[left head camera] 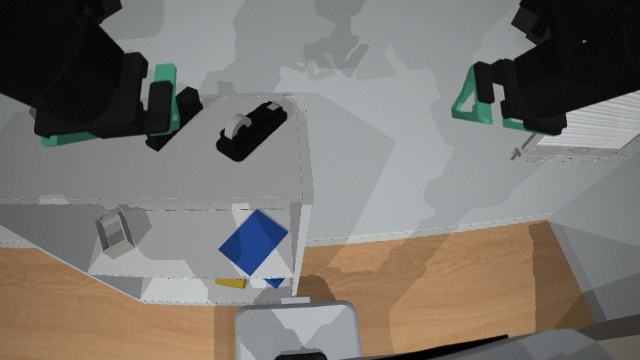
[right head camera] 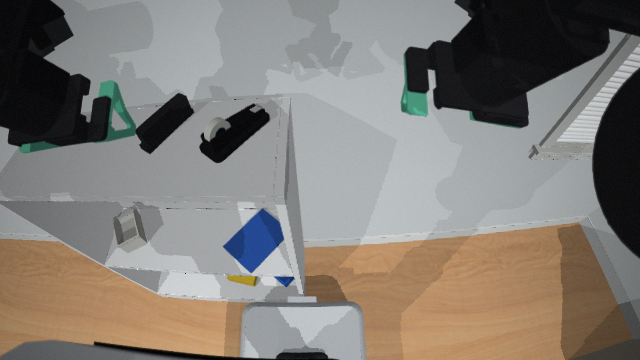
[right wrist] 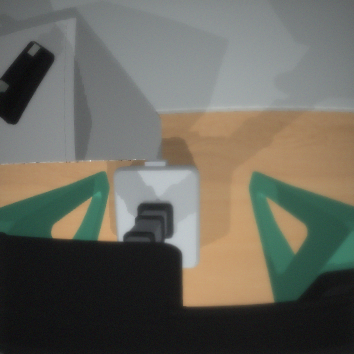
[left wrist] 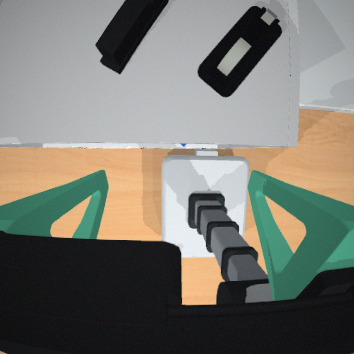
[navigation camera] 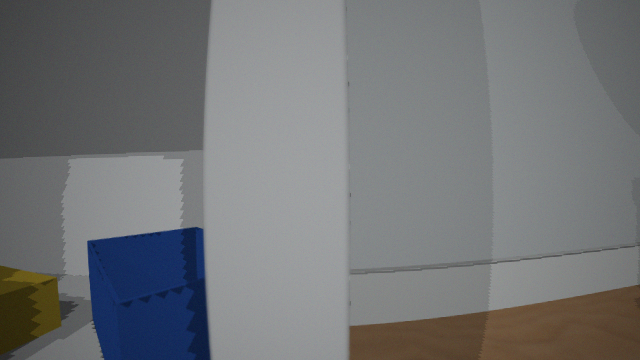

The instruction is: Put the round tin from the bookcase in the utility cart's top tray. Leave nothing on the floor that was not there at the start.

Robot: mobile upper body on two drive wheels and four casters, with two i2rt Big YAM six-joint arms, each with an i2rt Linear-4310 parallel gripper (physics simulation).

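Places are measured from the left arm's base along level axes (x back, y down, z right), in metres.
Pixels of known places: left gripper, fingertip midpoint: (left head camera: pixel 140 127) (right head camera: pixel 106 134) (left wrist: pixel 177 177); right gripper, fingertip midpoint: (left head camera: pixel 479 117) (right head camera: pixel 438 110) (right wrist: pixel 178 178).
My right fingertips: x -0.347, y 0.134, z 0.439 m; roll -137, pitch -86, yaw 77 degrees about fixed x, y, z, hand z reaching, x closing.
Note:
For each thing: its top centre in the pictures, then the offset to it from my right fingertips. "*": a spot on its surface instead.
- black tape dispenser, middle of its top: (left wrist: pixel 256 28) (left head camera: pixel 251 106) (right head camera: pixel 228 110) dx -0.173, dy +0.146, dz -0.323 m
- long black object, middle of its top: (left wrist: pixel 129 10) (left head camera: pixel 169 107) (right head camera: pixel 159 113) dx -0.198, dy +0.162, dz -0.498 m
- grey tray, surface spot: (left head camera: pixel 115 235) * dx -0.159, dy +0.716, dz -0.899 m
- blue item, middle of its top: (left head camera: pixel 253 240) (right head camera: pixel 256 239) dx -0.145, dy +0.720, dz -0.363 m
- yellow block, surface spot: (navigation camera: pixel 30 310) * dx -0.146, dy +1.151, dz -0.441 m
- blue bin, middle of its top: (navigation camera: pixel 174 247) dx -0.168, dy +1.101, dz -0.324 m
The white bookcase (left head camera: pixel 250 180) (right head camera: pixel 225 180) (left wrist: pixel 150 115) (right wrist: pixel 45 145) (navigation camera: pixel 277 175) stands close in front, to the left of the head pictures. No round tin shows in any view, and neither does the utility cart; parts of the bookcase's shelves are hidden. My left gripper (left head camera: pixel 120 137) (right head camera: pixel 77 142) (left wrist: pixel 177 177) is open and empty, high above the left part of the bookcase in the head views. My right gripper (left head camera: pixel 497 125) (right head camera: pixel 455 120) (right wrist: pixel 178 178) is open and empty, to the right of the bookcase.
A black tape dispenser (left head camera: pixel 260 127) (right head camera: pixel 242 132) and a long black object (right head camera: pixel 165 122) (left wrist: pixel 132 35) lie on top. The middle shelf holds a grey tray (left head camera: pixel 115 235) and a blue item (left head camera: pixel 252 242); lower are a yellow block (navigation camera: pixel 30 310) and a blue bin (navigation camera: pixel 150 320). My base (left head camera: pixel 255 330) is near the bookcase.

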